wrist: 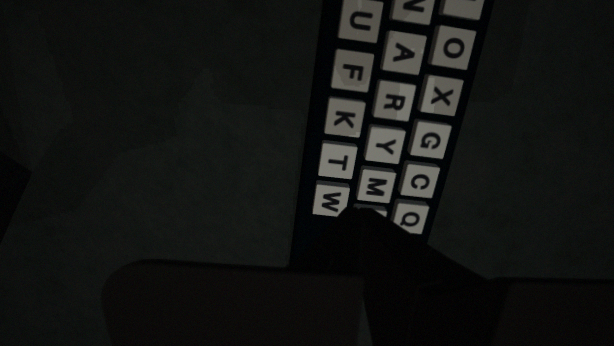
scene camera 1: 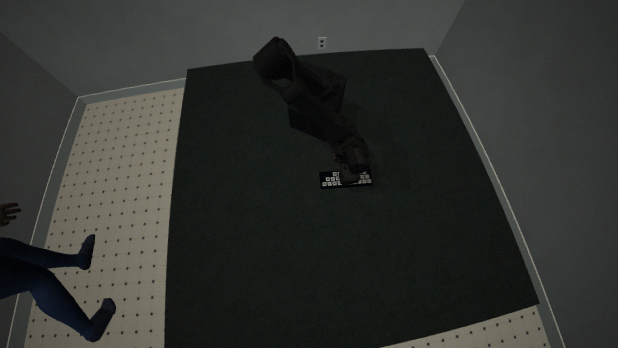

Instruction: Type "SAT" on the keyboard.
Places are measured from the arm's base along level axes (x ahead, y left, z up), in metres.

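Pixels of known places: gripper, fingertip midpoint: (wrist: 356, 221) (scene camera 1: 340, 169); arm's base, link origin: (scene camera 1: 329, 85).
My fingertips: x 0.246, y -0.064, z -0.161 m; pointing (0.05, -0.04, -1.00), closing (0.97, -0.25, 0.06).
Observation:
Ahead of a thing's pixels: the offset from my fingertips to its top centre. "*": to the spot under its first point. Level surfaces: height alone.
A dark keyboard @[* dx +0.030, dy -0.050, dz -0.049 m] (scene camera 1: 330, 186) (wrist: 311, 235) with white letter keys lies on the dark table. In the wrist view the A key @[dx +0.033, dy +0.043, dz -0.045 m] (wrist: 404, 53) is in the middle row near the top, and the T key @[dx -0.001, dy +0.004, dz -0.045 m] (wrist: 337, 160) is in the left row, just above the W key @[dx -0.008, dy -0.014, dz -0.045 m] (wrist: 330, 199). No S key can be made out. My gripper (scene camera 1: 348, 181) (wrist: 356, 221) is shut and empty. Its tip shows beside the W key, in front of a partly hidden middle-row key below the M key @[dx +0.014, dy -0.011, dz -0.045 m] (wrist: 376, 185). Whether the tip touches a key cannot be told. The arm hides the keyboard's middle in the scene view.
The dark table top @[dz -0.062 m] (scene camera 1: 300, 260) extends around the keyboard. A person (scene camera 1: 47, 285) in blue trousers is on the tiled floor (scene camera 1: 115, 165) at the left. A wall outlet (scene camera 1: 322, 43) is behind the table.

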